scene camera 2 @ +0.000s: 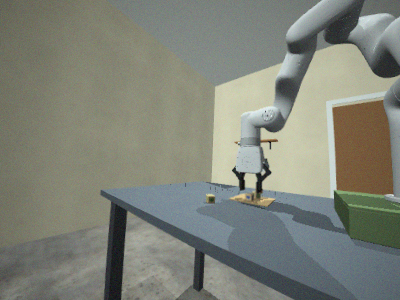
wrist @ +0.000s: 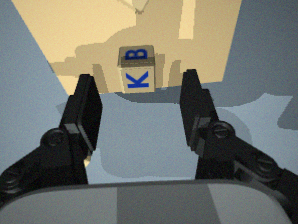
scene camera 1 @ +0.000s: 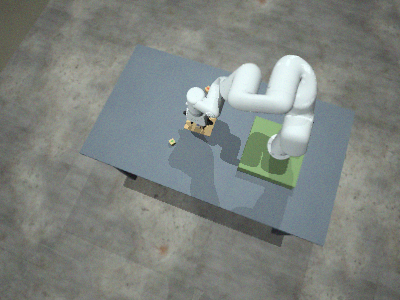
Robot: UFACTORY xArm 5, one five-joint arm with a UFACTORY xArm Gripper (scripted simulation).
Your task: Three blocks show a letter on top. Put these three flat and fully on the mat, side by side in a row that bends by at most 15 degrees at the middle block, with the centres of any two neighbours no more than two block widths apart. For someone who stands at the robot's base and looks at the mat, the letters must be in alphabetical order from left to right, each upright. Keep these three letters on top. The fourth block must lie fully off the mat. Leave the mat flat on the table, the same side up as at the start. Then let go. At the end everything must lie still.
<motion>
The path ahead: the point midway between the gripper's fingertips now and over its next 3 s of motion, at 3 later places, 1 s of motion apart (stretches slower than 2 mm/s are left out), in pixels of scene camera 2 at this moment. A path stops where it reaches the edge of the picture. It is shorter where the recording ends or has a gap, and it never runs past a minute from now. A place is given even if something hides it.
My gripper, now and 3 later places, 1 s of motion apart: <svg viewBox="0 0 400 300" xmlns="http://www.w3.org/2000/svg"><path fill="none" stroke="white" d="M250 191L249 198L250 189L249 173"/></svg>
</motion>
